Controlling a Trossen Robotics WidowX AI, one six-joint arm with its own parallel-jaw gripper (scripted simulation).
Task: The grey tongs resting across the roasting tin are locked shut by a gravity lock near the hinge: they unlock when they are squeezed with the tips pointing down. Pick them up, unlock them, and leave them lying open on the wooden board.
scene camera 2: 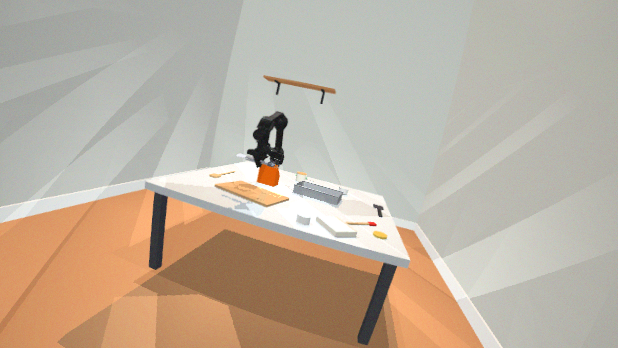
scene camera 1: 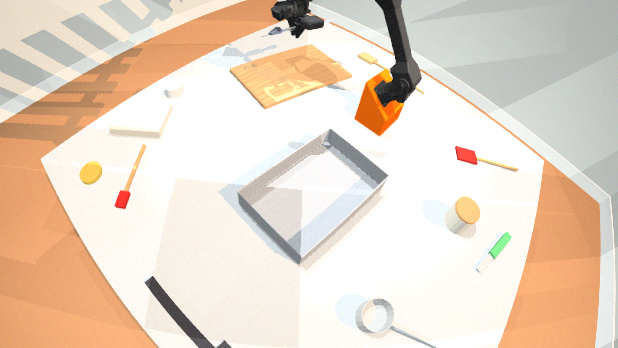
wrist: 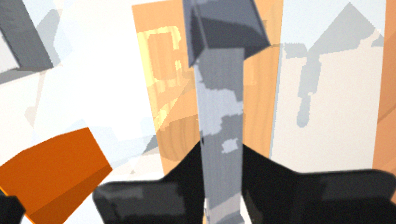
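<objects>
On the wooden board, (wrist: 170, 84) and (scene camera 1: 292, 84) are the same spot.
</objects>
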